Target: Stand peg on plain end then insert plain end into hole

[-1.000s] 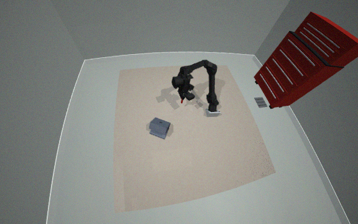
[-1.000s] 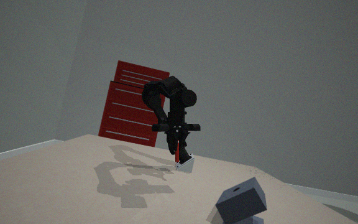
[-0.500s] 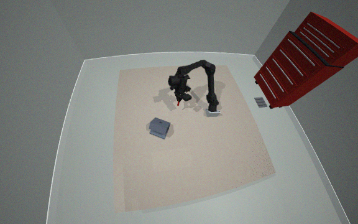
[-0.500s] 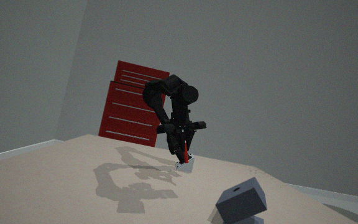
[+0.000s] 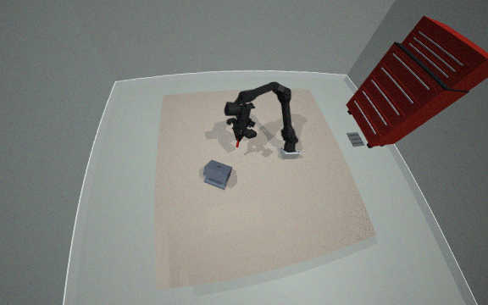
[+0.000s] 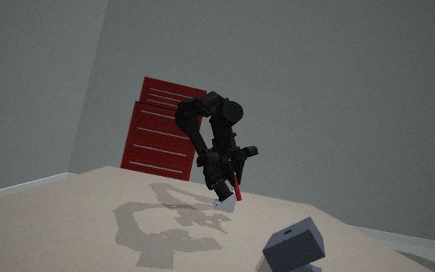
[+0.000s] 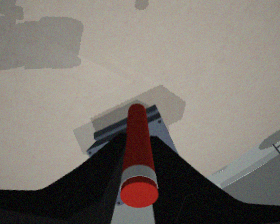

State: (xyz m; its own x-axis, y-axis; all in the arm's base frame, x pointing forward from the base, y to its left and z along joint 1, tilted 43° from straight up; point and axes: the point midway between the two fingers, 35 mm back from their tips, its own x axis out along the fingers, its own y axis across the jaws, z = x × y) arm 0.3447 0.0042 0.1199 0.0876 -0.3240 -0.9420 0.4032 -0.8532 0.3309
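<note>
Right now the grey sloped panel is 140 mm ahead of my gripper tip, 120 mm to the left of it and 80 mm below it. Round my gripper tip: red peg (10 mm to the right, 10 mm above).
</note>
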